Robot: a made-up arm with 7 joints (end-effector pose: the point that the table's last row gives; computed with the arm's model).
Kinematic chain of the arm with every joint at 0, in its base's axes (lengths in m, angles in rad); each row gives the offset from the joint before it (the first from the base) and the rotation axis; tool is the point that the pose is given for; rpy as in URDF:
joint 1: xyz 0 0 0.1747 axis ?
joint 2: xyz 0 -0.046 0.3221 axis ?
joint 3: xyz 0 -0.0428 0.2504 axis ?
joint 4: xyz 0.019 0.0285 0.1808 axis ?
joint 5: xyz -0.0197 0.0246 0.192 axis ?
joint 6: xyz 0 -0.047 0.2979 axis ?
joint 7: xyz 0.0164 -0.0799 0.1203 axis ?
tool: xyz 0 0 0 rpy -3.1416 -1.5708 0
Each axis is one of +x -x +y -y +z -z.
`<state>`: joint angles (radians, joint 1 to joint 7).
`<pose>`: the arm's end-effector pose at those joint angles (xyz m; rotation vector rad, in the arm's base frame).
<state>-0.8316 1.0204 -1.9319 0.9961 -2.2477 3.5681 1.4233</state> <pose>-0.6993 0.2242 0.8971 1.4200 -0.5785 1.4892</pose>
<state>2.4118 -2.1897 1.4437 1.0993 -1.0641 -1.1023 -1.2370</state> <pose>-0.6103 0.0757 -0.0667 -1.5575 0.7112 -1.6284</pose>
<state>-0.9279 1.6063 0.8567 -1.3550 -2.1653 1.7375 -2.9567</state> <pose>-0.5136 0.1932 0.0037 1.0311 -2.1694 -0.2044</pose>
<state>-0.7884 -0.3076 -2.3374 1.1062 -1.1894 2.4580 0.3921</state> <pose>-0.1996 -0.3251 1.2720 1.1041 -0.1419 -0.4181</pose>
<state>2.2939 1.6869 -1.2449 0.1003 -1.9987 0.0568 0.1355</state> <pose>0.6996 -0.7889 0.4476 2.7683 -1.3056 -0.0819</pose>
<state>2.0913 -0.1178 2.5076 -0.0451 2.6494 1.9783 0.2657</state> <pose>0.1171 -0.0166 1.4061 0.3962 -0.0113 -1.8654</pose>
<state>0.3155 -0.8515 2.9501 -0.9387 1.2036 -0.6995 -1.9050</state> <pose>0.9156 0.0379 0.8169 1.0603 0.7212 -2.0131</pose>
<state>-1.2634 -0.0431 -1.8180 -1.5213 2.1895 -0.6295 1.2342</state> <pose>0.4885 -0.2083 0.9770 1.5433 -1.4498 0.1006</pose>
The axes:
joint 1: +z
joint 2: -y
joint 3: +z
joint 4: +y
joint 5: +z
joint 6: -y
joint 7: +x

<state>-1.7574 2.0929 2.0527 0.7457 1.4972 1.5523 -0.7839</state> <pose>0.4332 0.5010 0.0117 2.0686 1.7418 1.2104</pose>
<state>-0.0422 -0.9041 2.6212 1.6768 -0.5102 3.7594 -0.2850</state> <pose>0.1503 0.1791 0.9997 0.2773 1.2963 -0.8584</pose>
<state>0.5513 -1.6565 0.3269 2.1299 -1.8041 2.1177 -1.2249</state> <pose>0.1001 0.3410 0.1027 0.3616 -2.0206 -0.6197</pose>
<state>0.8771 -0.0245 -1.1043 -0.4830 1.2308 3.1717 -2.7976</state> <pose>0.0146 -0.0276 1.2999 0.2428 -1.9188 1.3195</pose>
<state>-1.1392 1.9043 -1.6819 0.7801 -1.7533 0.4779 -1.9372</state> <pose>-0.7941 0.6578 0.2563 2.2378 -2.1098 -0.2428</pose>
